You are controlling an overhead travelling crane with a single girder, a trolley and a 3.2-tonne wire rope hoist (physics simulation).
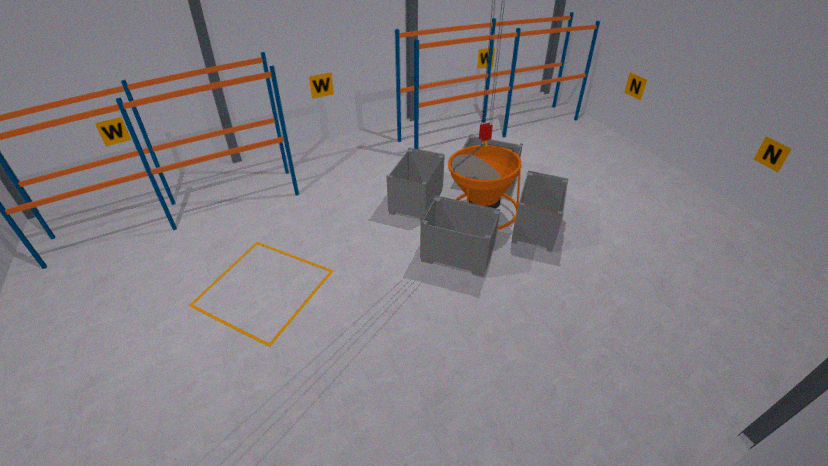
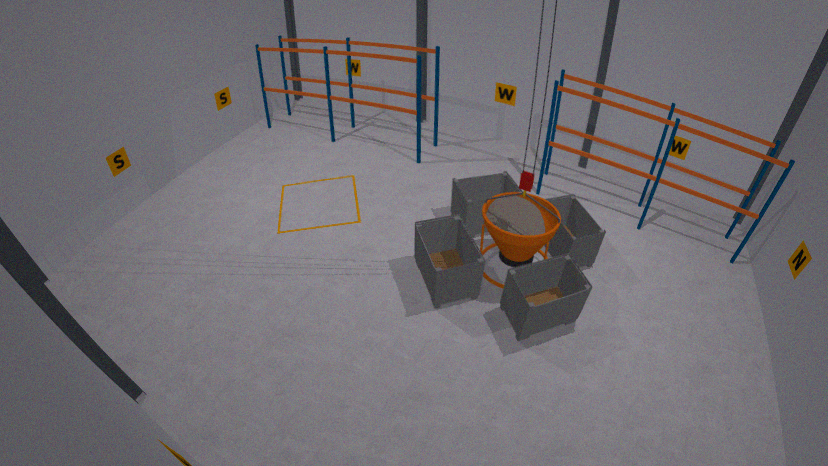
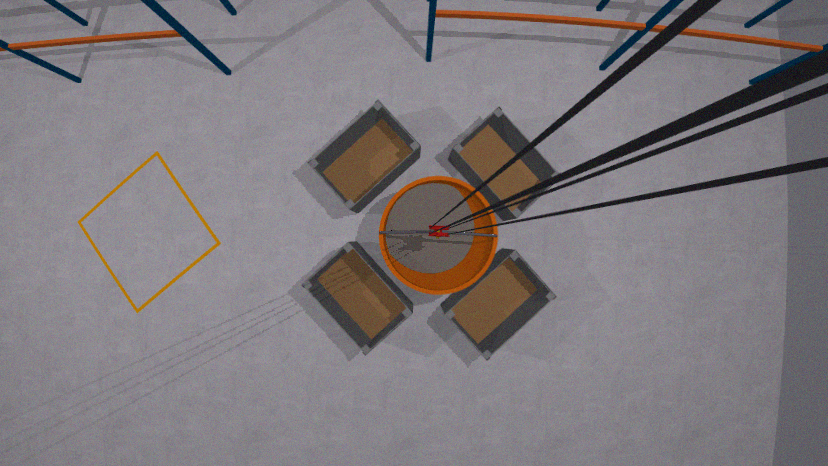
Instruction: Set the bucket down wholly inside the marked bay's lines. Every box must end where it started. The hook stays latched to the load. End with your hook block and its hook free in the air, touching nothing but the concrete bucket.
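The orange concrete bucket (image 1: 485,188) (image 2: 519,240) (image 3: 439,283), partly full of grey material, is upright among the boxes. Its base ring is near the floor; I cannot tell whether it touches. My hook (image 1: 484,142) (image 2: 524,194) (image 3: 438,231), under its red block, is latched to the bucket's bail, above the rim. Around the bucket are grey boxes: one (image 1: 457,246) (image 2: 457,283) (image 3: 362,295), a second (image 1: 405,193) (image 2: 472,202) (image 3: 370,164), a third (image 1: 537,228) (image 2: 544,315) (image 3: 492,303) and another (image 2: 585,246) (image 3: 492,156). The marked bay (image 1: 294,257) (image 2: 318,180) (image 3: 188,197) lies apart, left of them.
One blue and orange rack (image 1: 149,171) (image 2: 418,138) stands behind the bay. Another rack (image 1: 416,98) (image 2: 658,173) stands behind the boxes. Dark columns (image 1: 215,86) (image 2: 421,34) line the walls. Hoist ropes (image 3: 579,115) run up from the block.
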